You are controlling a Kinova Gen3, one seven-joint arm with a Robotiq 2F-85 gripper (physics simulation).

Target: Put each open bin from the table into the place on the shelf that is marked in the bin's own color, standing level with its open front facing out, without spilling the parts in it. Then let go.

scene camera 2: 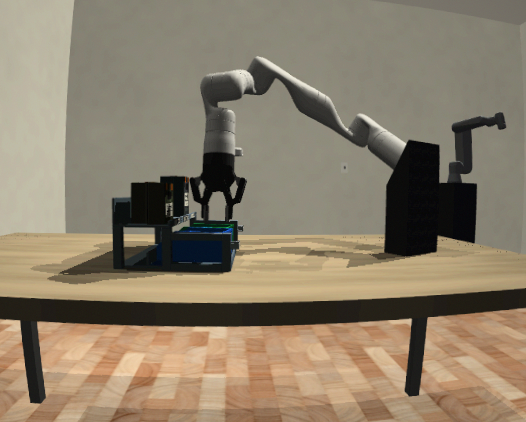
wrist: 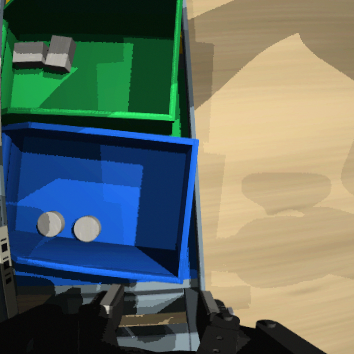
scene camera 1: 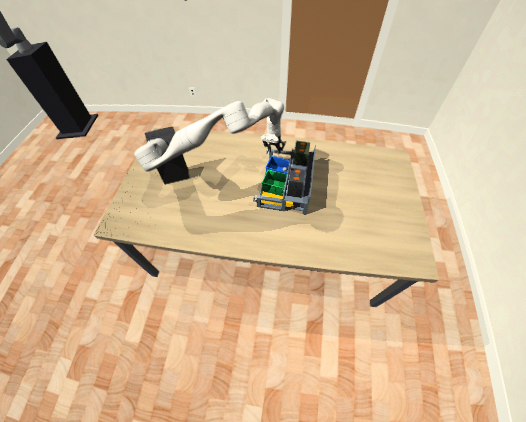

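Where they show: gripper, fingertip midpoint: (scene camera 2: 216,221) (wrist: 159,302) (scene camera 1: 274,152); arm's base, origin of the base link: (scene camera 2: 416,168).
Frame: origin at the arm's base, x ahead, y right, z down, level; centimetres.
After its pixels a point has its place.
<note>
The blue bin (scene camera 1: 277,164) @[z 23.2, x 64.1, y -6.3 cm] (scene camera 2: 200,247) @[z 21.3, x 65.7, y -6.0 cm] (wrist: 120,200) @[z 24.8, x 64.4, y -1.6 cm] sits upright in the shelf's lower front row, turned slightly against the front rail, with two pale round parts (wrist: 87,229) @[z 23.8, x 68.0, y -3.3 cm] inside. The green bin (scene camera 1: 274,183) @[z 24.8, x 61.7, y 7.3 cm] (wrist: 115,90) @[z 24.8, x 62.0, y 8.7 cm] sits upright beside it, with two grey blocks (wrist: 60,54) @[z 23.3, x 65.9, y 13.2 cm] inside. A yellow area (scene camera 1: 272,198) @[z 17.1, x 59.7, y 23.6 cm] shows at the row's far end from the gripper. The shelf (scene camera 2: 118,245) @[z 20.2, x 84.6, y -8.6 cm] (wrist: 199,250) @[z 23.5, x 58.6, y -8.1 cm] is grey. My gripper (scene camera 1: 275,150) @[z 15.0, x 62.0, y -8.0 cm] (scene camera 2: 217,215) @[z 15.0, x 62.0, y -8.0 cm] (wrist: 159,302) @[z 15.0, x 62.0, y -8.0 cm] is partly open and empty, pointing down above the shelf's end, just beyond the blue bin's side wall.
Dark boxes (scene camera 1: 302,152) @[z 5.7, x 76.4, y 2.0 cm] (scene camera 2: 147,202) @[z 10.5, x 78.0, y -7.2 cm] with orange marks stand on the shelf's raised rear level, close to the gripper. The arm's black pedestal (scene camera 1: 172,165) @[z 12.0, x 4.4, y 2.4 cm] (scene camera 2: 412,200) @[z 9.7, x 6.4, y -6.8 cm] stands on the table (scene camera 1: 370,225) @[z 25.7, x 111.8, y 36.5 cm] (scene camera 2: 300,280) @[z 25.7, x 47.2, y -24.9 cm], at the side the shelf's front faces.
</note>
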